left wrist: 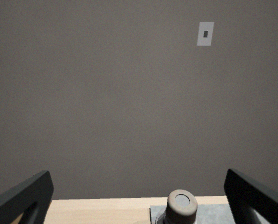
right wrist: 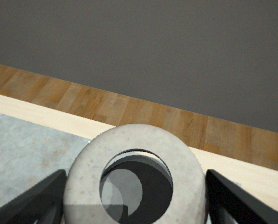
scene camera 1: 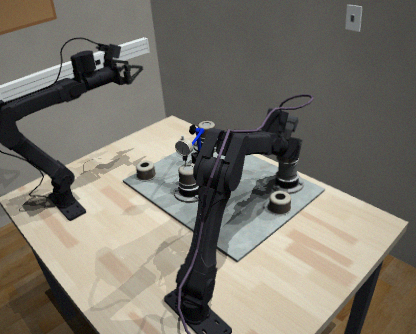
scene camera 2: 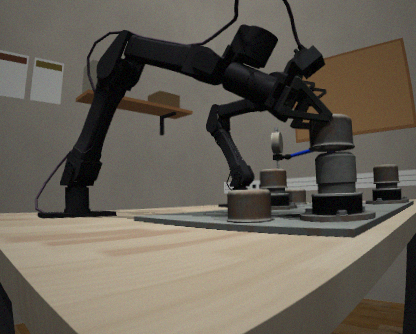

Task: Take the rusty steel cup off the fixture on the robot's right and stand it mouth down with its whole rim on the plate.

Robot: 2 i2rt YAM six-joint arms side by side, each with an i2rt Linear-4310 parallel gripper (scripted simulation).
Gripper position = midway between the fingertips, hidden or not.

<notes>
In view: the left gripper (scene camera 1: 135,65), the right gripper (scene camera 2: 332,122) and a fixture (scene camera 1: 287,181).
The left gripper is seen too in the left wrist view (left wrist: 138,178). The right gripper also shows in the right wrist view (right wrist: 136,178).
</notes>
